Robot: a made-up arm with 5 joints.
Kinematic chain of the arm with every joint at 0, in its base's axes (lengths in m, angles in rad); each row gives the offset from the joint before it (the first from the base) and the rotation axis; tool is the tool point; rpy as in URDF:
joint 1: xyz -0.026 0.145 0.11 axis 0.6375 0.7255 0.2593
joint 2: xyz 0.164 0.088 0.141 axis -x
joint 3: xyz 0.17 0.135 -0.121 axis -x
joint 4: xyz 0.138 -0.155 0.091 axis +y
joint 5: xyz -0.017 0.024 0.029 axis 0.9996 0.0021 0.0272
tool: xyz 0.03 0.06 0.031 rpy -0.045 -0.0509 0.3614
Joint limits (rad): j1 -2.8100..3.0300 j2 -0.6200..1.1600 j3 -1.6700..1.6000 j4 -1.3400..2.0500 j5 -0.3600..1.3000
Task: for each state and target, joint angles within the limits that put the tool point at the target. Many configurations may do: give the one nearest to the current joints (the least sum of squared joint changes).
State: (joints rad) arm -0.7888 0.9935 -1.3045 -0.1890 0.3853
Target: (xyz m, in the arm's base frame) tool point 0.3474 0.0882 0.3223
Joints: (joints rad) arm -0.5212 0.6433 -1.2847 -0.6957 0.4183
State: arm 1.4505 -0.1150 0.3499 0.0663 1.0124
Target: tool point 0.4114 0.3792 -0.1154
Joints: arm 1.1749 0.0672 -0.3670 0.4988 1.3000
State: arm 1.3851 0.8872 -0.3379 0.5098 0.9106
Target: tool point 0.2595 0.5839 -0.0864
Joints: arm 1.9298 0.9177 -0.2091 0.4931 0.7749
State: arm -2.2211 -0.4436 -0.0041 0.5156 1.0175
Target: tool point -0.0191 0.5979 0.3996
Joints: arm -2.3670 -0.4618 -0.1349 0.2311 1.0304
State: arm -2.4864 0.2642 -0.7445 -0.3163 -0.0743
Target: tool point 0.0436 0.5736 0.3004
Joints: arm -2.6321 0.3031 -0.1819 -0.7817 0.0787
